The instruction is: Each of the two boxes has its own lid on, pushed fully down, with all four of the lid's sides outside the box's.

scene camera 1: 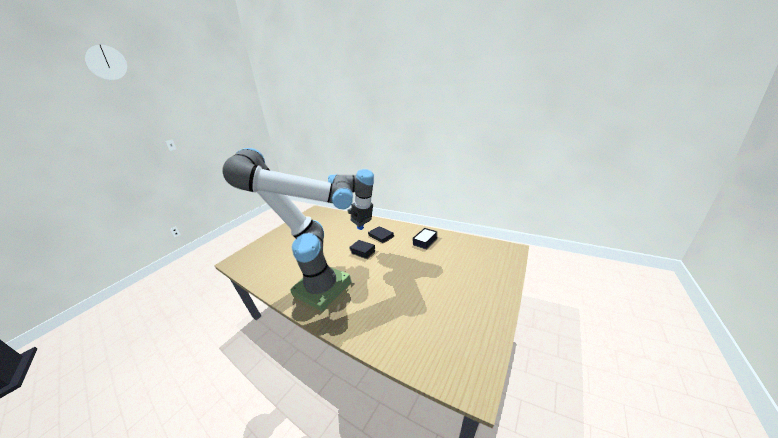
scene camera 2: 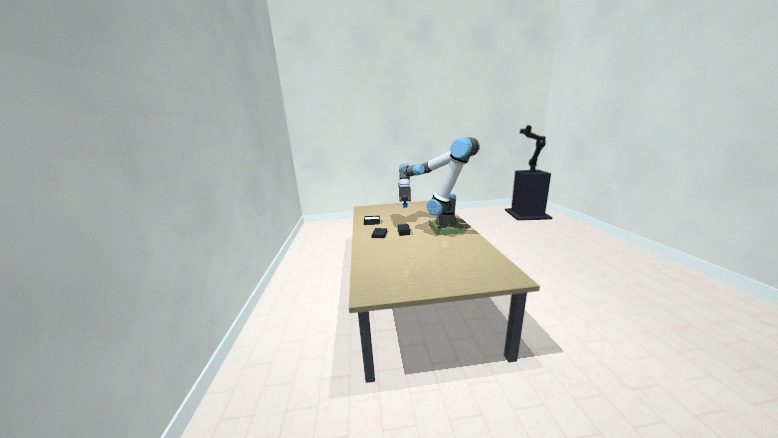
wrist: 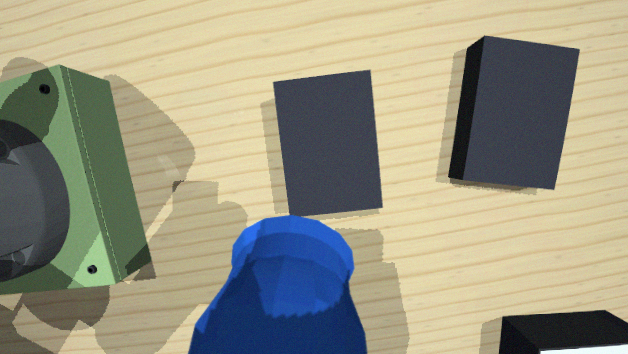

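Pixels of known places: hand at its tool point: (scene camera 1: 360, 227) (scene camera 2: 405, 207) (wrist: 292, 266); arm's base at its link origin: (scene camera 1: 320, 281) (scene camera 2: 445, 223) (wrist: 5, 198).
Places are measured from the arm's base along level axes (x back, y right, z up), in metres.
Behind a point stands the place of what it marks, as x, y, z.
Observation:
A black box (scene camera 1: 425, 238) @(-0.553, 0.209, -0.006) (scene camera 2: 371, 220) @(-0.574, 0.149, -0.009) (wrist: 560, 330) @(-0.555, 0.150, -0.019) with a white inside or content stands open at the top, without a lid; part of it shows at the wrist view's lower right corner. A flat dark lid (scene camera 1: 381, 234) @(-0.477, -0.048, -0.019) (scene camera 2: 379, 232) @(-0.491, -0.092, -0.019) (wrist: 520, 112) @(-0.491, -0.072, -0.019) lies top up on the table, apart from both boxes. A second dark box (scene camera 1: 362, 249) @(-0.290, -0.015, 0.000) (scene camera 2: 403, 229) @(-0.316, -0.086, -0.004) (wrist: 327, 142) @(-0.312, -0.046, 0.000), nearer the arm's base, has a dark top covering it, seemingly its lid; how far down it sits cannot be told. My suction cup (scene camera 1: 359, 227) (scene camera 2: 405, 205) (wrist: 292, 245) is blue, holds nothing and hangs above the table.
The arm's green base plate (scene camera 1: 342, 280) @(-0.065, 0.084, 0.002) (scene camera 2: 447, 227) @(-0.002, -0.088, 0.001) (wrist: 112, 165) @(-0.095, -0.029, -0.025) is on the wooden table (scene camera 1: 468, 304) @(-0.282, 0.588, -0.046) (scene camera 2: 424, 272) @(-0.210, -0.616, -0.045) (wrist: 200, 35) @(-0.185, -0.160, -0.045). The arm's shadow falls across the table. A dark pedestal (scene camera 2: 531, 194) with a small black arm stands on the floor apart from the table.

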